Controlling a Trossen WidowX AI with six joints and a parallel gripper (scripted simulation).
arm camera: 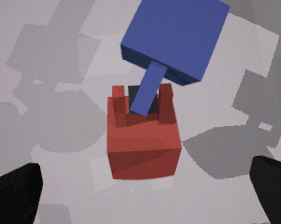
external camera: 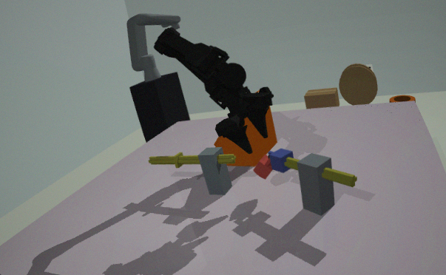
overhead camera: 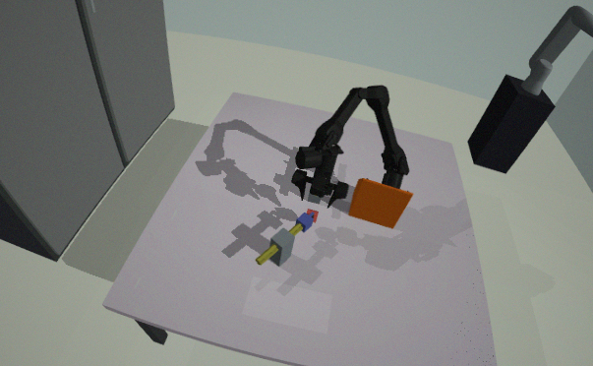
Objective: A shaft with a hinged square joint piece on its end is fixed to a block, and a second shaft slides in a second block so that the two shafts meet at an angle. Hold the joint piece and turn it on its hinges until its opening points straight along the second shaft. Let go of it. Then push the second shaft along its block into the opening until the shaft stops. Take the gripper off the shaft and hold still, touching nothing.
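Now: gripper tip 10 mm to the right of the red joint piece and 60 mm above it.
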